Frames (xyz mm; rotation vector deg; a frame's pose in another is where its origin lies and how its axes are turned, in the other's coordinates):
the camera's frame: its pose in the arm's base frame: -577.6 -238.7 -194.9 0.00 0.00 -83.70
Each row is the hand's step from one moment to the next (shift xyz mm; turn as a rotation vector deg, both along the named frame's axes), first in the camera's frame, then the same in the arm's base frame.
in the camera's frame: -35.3 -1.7 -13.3 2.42 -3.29 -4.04
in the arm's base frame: -5.6 34.9 -13.3 -3.00 -2.77 -4.04
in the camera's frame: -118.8 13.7 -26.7 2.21 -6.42 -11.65
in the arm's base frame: 0.6 119.6 -26.7 -6.14 -2.90 -11.65
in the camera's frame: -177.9 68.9 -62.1 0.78 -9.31 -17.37
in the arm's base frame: 49.0 184.4 -62.1 -9.17 -1.80 -17.37
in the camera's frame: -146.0 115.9 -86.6 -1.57 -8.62 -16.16
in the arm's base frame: 99.2 157.8 -86.6 -8.74 0.61 -16.16
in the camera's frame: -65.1 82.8 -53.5 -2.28 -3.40 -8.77
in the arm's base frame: 75.2 73.8 -53.5 -3.63 1.89 -8.77
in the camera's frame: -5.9 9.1 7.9 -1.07 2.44 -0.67
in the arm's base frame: 8.4 6.9 7.9 2.31 1.33 -0.67
